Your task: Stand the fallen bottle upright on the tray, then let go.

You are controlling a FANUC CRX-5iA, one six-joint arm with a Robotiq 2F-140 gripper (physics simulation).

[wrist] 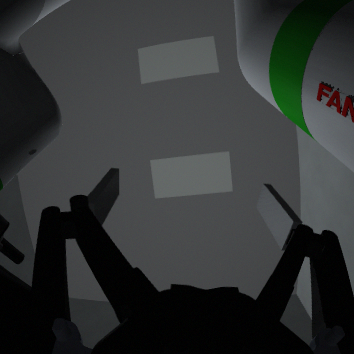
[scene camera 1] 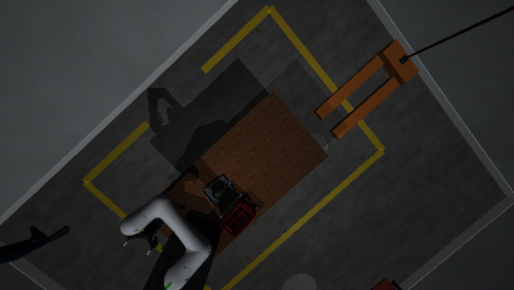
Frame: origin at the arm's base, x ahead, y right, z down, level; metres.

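Seen in the pictures: gripper, fingertip midpoint: [wrist: 190,188] [scene camera 1: 137,248].
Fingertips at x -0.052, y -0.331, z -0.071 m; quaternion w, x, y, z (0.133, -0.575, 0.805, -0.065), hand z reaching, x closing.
Note:
Pixels of each thing's middle, then the offset from my fingertips to it. "spot": a spot on its surface instead. Level surfaces: height alone.
- small grey-rimmed tray, surface spot: [scene camera 1: 212,183] spot: dx +0.437, dy +0.025, dz +0.462 m
- small green thing, body centre: [scene camera 1: 220,190] dx +0.464, dy +0.122, dz +0.443 m
- red crate with dividers, body centre: [scene camera 1: 238,215] dx +0.457, dy +0.408, dz +0.397 m
- wooden table, its level: dz +0.485 m
A small grey-rimmed tray [scene camera 1: 212,183] lies on the wooden table, in the lower middle of the scene view. A small green thing [scene camera 1: 218,194] shows inside its outline, with a brownish patch beside it. They are too small and dark for me to tell whether either is the bottle, or how the bottle lies. My gripper [scene camera 1: 136,248] [wrist: 190,188] is open and empty, with its fingers spread wide. It hangs off the table's lower left side in the scene view, well apart from the tray. Neither the bottle nor the tray shows in the wrist view.
A red crate with dividers [scene camera 1: 245,228] stands beside the tray, at the table's edge. The wooden table [scene camera 1: 265,140] stretches to the upper right. An orange forked pallet truck [scene camera 1: 395,52] stands beyond the table's far end. Yellow lines [scene camera 1: 305,215] mark the floor.

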